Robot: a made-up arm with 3 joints. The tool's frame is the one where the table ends. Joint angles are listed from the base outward.
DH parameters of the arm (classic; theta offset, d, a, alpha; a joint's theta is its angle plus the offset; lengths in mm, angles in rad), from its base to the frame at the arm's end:
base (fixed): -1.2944 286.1 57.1 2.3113
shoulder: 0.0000 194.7 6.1 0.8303
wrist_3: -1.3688 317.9 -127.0 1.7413
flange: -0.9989 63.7 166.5 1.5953
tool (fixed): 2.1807 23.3 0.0 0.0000
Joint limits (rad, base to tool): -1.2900..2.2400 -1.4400..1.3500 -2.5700..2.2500
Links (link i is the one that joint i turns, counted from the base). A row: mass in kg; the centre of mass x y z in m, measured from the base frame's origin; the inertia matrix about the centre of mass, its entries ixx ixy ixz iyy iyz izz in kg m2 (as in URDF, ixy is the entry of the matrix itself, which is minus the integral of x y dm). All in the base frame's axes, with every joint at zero. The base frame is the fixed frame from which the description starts. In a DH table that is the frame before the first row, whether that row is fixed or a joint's. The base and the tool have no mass.
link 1: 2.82; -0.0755 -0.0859 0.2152; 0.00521 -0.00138 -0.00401 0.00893 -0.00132 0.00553
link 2: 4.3; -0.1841 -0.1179 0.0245; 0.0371 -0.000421 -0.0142 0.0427 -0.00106 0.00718
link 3: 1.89; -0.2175 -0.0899 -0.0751; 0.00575 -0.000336 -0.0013 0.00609 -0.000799 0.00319
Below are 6 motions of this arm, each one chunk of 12 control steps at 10 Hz.
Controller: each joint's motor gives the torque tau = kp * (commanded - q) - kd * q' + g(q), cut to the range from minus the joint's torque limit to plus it. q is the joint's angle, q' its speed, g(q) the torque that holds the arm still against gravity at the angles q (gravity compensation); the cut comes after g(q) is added. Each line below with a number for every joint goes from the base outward.
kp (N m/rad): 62 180 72
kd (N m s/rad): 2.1 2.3 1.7
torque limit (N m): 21 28 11
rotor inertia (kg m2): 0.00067 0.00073 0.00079
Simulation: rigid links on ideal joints. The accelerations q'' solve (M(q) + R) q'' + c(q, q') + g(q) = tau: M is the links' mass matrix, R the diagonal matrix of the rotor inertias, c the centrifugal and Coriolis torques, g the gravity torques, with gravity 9.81 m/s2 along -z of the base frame. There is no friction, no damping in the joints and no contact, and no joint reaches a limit. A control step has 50 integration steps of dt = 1/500 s. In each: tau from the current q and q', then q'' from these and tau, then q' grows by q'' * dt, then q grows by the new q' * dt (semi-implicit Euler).
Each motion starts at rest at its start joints. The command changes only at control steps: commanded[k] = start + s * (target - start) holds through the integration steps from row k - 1 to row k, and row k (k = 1, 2, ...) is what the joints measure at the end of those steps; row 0 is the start. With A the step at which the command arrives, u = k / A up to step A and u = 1 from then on. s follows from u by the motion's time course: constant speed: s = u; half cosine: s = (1 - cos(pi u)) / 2; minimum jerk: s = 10 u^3 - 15 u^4 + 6 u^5; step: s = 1 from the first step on.
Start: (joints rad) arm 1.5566 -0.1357 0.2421
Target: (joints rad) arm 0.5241 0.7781 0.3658
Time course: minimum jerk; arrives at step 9
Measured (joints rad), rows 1 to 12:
1: 1.5417 -0.1239 0.2435
2: 1.4613 -0.0595 0.2512
3: 1.3081 0.0673 0.2658
4: 1.1056 0.2383 0.2856
5: 0.8923 0.4221 0.3088
6: 0.7070 0.5867 0.3321
7: 0.5796 0.7059 0.3506
8: 0.5238 0.7657 0.3615
9: 0.5217 0.7776 0.3655
10: 0.5252 0.7781 0.3661
11: 0.5240 0.7781 0.3657
12: 0.5240 0.7781 0.3658

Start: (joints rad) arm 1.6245 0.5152 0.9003
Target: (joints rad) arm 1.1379 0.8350 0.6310
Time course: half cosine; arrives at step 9
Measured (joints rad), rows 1 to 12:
1: 1.6082 0.5248 0.8919
2: 1.5609 0.5525 0.8678
3: 1.4911 0.5949 0.8313
4: 1.4092 0.6467 0.7867
5: 1.3236 0.7019 0.7396
6: 1.2449 0.7538 0.6955
7: 1.1825 0.7963 0.6600
8: 1.1440 0.8244 0.6374
9: 1.1340 0.8346 0.6303
10: 1.1381 0.8350 0.6311
11: 1.1385 0.8350 0.6311
12: 1.1376 0.8350 0.6310

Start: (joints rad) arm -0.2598 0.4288 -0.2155
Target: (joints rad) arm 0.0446 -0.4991 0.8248
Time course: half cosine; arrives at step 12
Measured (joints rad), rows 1 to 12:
1: -0.2510 0.4125 -0.1966
2: -0.2292 0.3651 -0.1426
3: -0.1994 0.2898 -0.0584
4: -0.1636 0.1919 0.0500
5: -0.1244 0.0788 0.1750
6: -0.0848 -0.0414 0.3083
7: -0.0473 -0.1606 0.4417
8: -0.0139 -0.2711 0.5662
9: 0.0137 -0.3658 0.6734
10: 0.0339 -0.4383 0.7558
11: 0.0451 -0.4839 0.8075
12: 0.0463 -0.4992 0.8250

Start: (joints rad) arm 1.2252 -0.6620 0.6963
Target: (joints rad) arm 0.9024 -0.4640 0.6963
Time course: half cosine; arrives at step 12
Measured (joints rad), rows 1 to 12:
1: 1.2188 -0.6584 0.6965
2: 1.2006 -0.6481 0.6968
3: 1.1730 -0.6320 0.6970
4: 1.1381 -0.6112 0.6972
5: 1.0981 -0.5871 0.6974
6: 1.0558 -0.5613 0.6974
7: 1.0140 -0.5356 0.6973
8: 0.9756 -0.5119 0.6972
9: 0.9433 -0.4916 0.6970
10: 0.9191 -0.4762 0.6968
11: 0.9049 -0.4667 0.6966
12: 0.9014 -0.4638 0.6964

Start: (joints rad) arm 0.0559 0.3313 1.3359
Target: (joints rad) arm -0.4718 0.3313 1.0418
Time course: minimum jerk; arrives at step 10
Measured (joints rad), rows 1 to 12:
1: 0.0512 0.3314 1.3334
2: 0.0235 0.3317 1.3188
3: -0.0369 0.3324 1.2879
4: -0.1232 0.3329 1.2425
5: -0.2226 0.3333 1.1886
6: -0.3196 0.3333 1.1347
7: -0.3991 0.3330 1.0891
8: -0.4507 0.3325 1.0582
9: -0.4720 0.3318 1.0440
10: -0.4727 0.3313 1.0417
11: -0.4713 0.3313 1.0418
12: -0.4718 0.3313 1.0418

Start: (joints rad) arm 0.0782 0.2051 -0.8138
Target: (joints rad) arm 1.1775 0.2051 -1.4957
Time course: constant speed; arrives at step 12
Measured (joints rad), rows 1 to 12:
1: 0.1757 0.1987 -0.8703
2: 0.2664 0.2003 -0.9274
3: 0.3584 0.2002 -0.9844
4: 0.4503 0.2005 -1.0415
5: 0.5423 0.2008 -1.0986
6: 0.6343 0.2011 -1.1557
7: 0.7263 0.2014 -1.2129
8: 0.8183 0.2017 -1.2701
9: 0.9104 0.2020 -1.3273
10: 1.0025 0.2023 -1.3845
11: 1.0945 0.2026 -1.4418
12: 1.1866 0.2028 -1.4990

